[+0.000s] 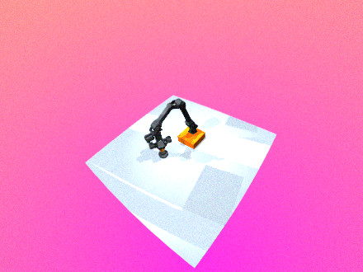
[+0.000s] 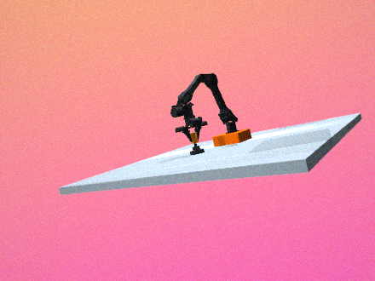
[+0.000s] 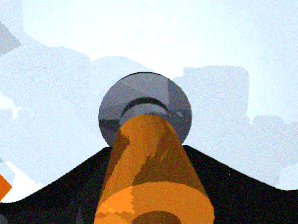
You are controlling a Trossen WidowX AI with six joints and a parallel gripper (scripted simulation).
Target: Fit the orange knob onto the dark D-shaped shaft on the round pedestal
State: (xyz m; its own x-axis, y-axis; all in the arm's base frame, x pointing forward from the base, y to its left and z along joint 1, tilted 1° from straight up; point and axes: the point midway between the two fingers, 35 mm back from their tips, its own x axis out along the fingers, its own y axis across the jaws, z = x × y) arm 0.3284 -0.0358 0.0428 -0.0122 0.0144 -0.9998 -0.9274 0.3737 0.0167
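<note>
Right now the orange knob is 20 mm above my gripper tip. Also, from my gripper tip: pedestal 40 mm below.
</note>
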